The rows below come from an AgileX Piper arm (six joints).
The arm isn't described. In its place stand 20 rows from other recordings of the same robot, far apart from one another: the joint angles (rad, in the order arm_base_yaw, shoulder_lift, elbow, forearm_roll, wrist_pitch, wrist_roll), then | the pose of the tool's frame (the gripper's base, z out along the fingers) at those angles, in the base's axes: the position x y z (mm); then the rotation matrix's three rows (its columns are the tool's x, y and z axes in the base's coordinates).
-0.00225 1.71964 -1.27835 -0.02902 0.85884 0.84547 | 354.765, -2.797, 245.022; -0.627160, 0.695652, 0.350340; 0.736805, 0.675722, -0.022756; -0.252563, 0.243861, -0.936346
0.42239 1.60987 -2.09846 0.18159 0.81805 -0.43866 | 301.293, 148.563, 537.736; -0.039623, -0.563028, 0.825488; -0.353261, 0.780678, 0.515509; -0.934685, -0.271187, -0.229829
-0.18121 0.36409 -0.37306 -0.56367 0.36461 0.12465 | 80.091, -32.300, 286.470; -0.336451, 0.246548, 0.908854; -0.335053, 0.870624, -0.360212; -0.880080, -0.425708, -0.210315
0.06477 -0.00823 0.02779 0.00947 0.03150 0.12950 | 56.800, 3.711, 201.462; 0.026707, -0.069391, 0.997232; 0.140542, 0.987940, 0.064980; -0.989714, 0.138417, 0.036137
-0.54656 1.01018 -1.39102 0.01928 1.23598 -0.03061 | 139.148, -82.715, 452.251; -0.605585, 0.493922, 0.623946; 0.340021, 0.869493, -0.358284; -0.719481, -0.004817, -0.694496
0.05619 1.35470 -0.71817 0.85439 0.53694 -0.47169 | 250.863, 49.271, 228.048; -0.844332, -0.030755, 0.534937; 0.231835, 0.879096, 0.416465; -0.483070, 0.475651, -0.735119
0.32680 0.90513 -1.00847 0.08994 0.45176 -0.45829 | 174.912, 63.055, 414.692; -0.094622, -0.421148, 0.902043; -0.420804, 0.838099, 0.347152; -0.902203, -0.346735, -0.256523
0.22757 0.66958 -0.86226 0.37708 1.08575 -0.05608 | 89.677, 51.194, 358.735; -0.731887, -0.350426, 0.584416; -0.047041, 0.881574, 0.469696; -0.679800, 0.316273, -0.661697
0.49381 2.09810 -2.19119 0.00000 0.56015 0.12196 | 442.674, 238.288, 380.461; -0.381729, -0.430743, 0.817767; -0.067318, 0.895374, 0.440198; -0.921819, 0.112986, -0.370787
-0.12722 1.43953 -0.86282 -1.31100 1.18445 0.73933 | 240.661, -112.911, 274.296; -0.948438, 0.298956, 0.105310; 0.024533, 0.400492, -0.915972; -0.316011, -0.866159, -0.387177
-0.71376 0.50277 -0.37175 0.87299 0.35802 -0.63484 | 96.784, -51.499, 279.691; -0.115330, 0.469011, 0.875630; 0.360216, 0.841255, -0.403155; -0.925712, 0.268920, -0.265967
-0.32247 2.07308 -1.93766 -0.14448 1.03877 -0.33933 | 436.211, -157.657, 282.063; -0.915519, 0.002430, 0.402268; -0.113999, 0.957422, -0.265231; -0.385785, -0.288682, -0.876261
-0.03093 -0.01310 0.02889 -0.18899 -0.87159 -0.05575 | 19.592, 12.484, 270.145; 0.800694, 0.088526, 0.592497; -0.200312, 0.971658, 0.125522; -0.564593, -0.219188, 0.795733
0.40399 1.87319 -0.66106 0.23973 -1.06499 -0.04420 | 317.961, 115.373, 157.900; -0.080550, -0.188610, 0.978743; 0.043877, 0.980311, 0.192523; -0.995784, 0.058452, -0.070689
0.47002 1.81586 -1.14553 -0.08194 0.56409 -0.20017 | 327.124, 161.710, 185.053; -0.666731, -0.636852, 0.387154; -0.636998, 0.756605, 0.147588; -0.386915, -0.148215, -0.910126
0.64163 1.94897 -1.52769 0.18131 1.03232 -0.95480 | 314.536, 252.568, 221.842; -0.042103, -0.996394, 0.073659; -0.966882, 0.059208, 0.248260; -0.251726, -0.060767, -0.965889
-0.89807 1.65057 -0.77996 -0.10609 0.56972 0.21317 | 166.681, -217.556, 151.392; -0.506087, 0.857644, 0.091227; 0.832978, 0.513461, -0.206169; -0.223661, -0.028349, -0.974255
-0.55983 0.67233 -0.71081 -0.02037 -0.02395 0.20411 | 117.895, -73.834, 395.904; 0.221142, 0.498621, 0.838137; 0.077038, 0.847797, -0.524695; -0.972194, 0.180601, 0.149071
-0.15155 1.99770 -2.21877 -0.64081 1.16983 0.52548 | 425.972, -115.724, 407.878; -0.548860, 0.665438, 0.505910; 0.286394, 0.718284, -0.634072; -0.785322, -0.203127, -0.584815
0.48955 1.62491 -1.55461 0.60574 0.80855 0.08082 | 307.086, 206.081, 376.080; -0.843891, -0.328001, 0.424573; 0.069618, 0.717720, 0.692843; -0.531978, 0.614242, -0.582843
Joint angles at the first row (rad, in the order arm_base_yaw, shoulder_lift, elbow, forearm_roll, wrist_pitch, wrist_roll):
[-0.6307 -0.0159 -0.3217 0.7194 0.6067 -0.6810]
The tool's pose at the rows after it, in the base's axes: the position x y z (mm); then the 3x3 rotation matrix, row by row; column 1 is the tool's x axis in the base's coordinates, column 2 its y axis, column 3 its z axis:
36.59, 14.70, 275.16; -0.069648, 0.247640, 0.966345; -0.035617, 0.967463, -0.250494; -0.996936, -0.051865, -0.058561
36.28, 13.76, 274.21; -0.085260, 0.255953, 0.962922; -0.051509, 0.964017, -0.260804; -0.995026, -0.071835, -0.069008
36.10, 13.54, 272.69; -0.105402, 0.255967, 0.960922; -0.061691, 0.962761, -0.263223; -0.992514, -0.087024, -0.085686
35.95, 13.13, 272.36; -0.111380, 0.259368, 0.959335; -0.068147, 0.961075, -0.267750; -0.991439, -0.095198, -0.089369
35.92, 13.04, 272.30; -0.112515, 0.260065, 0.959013; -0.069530, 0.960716, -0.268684; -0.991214, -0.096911, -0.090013
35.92, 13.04, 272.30; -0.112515, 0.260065, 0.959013; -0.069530, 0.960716, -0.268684; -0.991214, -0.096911, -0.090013
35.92, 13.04, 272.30; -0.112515, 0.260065, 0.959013; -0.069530, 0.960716, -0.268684; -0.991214, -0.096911, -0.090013
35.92, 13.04, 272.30; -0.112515, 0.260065, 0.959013; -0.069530, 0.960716, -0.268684; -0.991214, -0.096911, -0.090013
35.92, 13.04, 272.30; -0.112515, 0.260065, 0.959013; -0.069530, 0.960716, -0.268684; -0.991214, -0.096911, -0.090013
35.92, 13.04, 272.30; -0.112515, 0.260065, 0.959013; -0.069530, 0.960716, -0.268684; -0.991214, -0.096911, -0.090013
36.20, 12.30, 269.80; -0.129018, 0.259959, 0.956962; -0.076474, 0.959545, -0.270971; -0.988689, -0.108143, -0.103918
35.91, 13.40, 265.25; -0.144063, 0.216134, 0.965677; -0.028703, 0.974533, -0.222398; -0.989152, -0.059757, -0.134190
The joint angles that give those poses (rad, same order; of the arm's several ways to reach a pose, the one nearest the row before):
[-0.6307 -0.0159 -0.3217 0.7006 0.6067 -0.6810]
[-0.6307 -0.0159 -0.3217 0.6745 0.6090 -0.6790]
[-0.6307 -0.0159 -0.3217 0.6541 0.6212 -0.6775]
[-0.6307 -0.0159 -0.3217 0.6437 0.6216 -0.6769]
[-0.6306 -0.0159 -0.3217 0.6416 0.6216 -0.6768]
[-0.6306 -0.0159 -0.3217 0.6416 0.6216 -0.6768]
[-0.6306 -0.0159 -0.3217 0.6416 0.6216 -0.6768]
[-0.6306 -0.0159 -0.3217 0.6416 0.6216 -0.6768]
[-0.6306 -0.0159 -0.3217 0.6416 0.6216 -0.6768]
[-0.6306 -0.0159 -0.3217 0.6416 0.6216 -0.6768]
[-0.6282 -0.0159 -0.3161 0.6257 0.6260 -0.6769]
[-0.5745 -0.0159 -0.3079 0.5990 0.6430 -0.6090]

